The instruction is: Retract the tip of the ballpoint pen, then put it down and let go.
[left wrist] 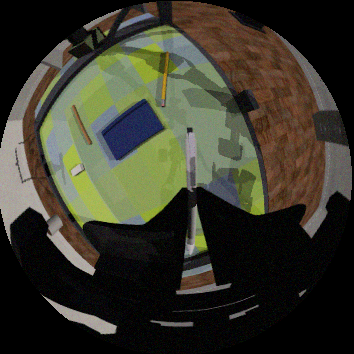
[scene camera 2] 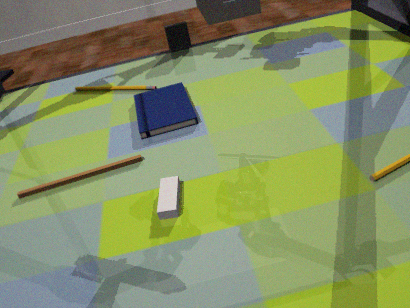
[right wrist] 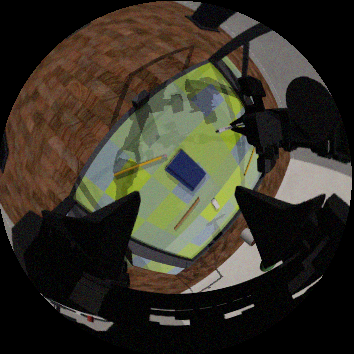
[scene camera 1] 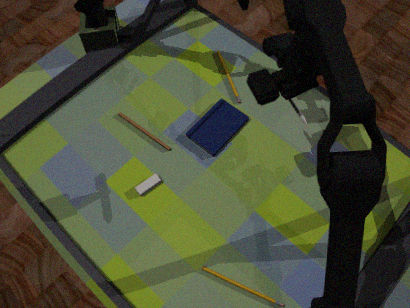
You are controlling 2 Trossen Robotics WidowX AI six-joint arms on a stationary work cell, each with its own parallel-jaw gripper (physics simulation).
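Places are measured from the left arm's base along level axes (x ahead, y left, z up), in millimetres.
Where they show: left gripper, fingertip midpoint: [left wrist: 190,191] [right wrist: 230,126] [scene camera 1: 288,97]; right gripper, fingertip midpoint: [right wrist: 188,193] [scene camera 1: 241,1]; right arm's base, link origin: [scene camera 1: 96,19].
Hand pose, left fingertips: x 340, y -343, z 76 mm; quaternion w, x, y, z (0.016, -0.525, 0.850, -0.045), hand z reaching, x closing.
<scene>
Each offset is from my left fingertips to the top centre of the thing.
The ballpoint pen [left wrist: 191,155] [scene camera 1: 302,116] [right wrist: 221,130] has a light barrel, with a black button at its far end in the left wrist view. My left gripper [left wrist: 190,191] [right wrist: 230,126] is shut on the pen across its barrel and holds it above the table. In the left wrist view the pen's other end points back between the fingers; whether its writing tip is out is too small to tell. In scene camera 1 the arm hides part of the pen. The pen does not show in scene camera 2. My right gripper [right wrist: 188,193] is open and empty, high above the table.
A blue notebook {dx +132, dy +68, dz -168 mm} [scene camera 1: 217,127] [scene camera 2: 167,110] [left wrist: 132,129] [right wrist: 186,170] lies near the middle of the checkered table. A white eraser {dx +152, dy +295, dz -168 mm} [scene camera 1: 148,184] [scene camera 2: 169,197], a brown stick {dx +266, dy +198, dz -173 mm} [scene camera 1: 145,132] [scene camera 2: 80,176] and two yellow pencils {dx +216, dy -77, dz -173 mm} [scene camera 1: 229,77] {dx -161, dy +333, dz -173 mm} [scene camera 1: 243,287] lie around it.
</scene>
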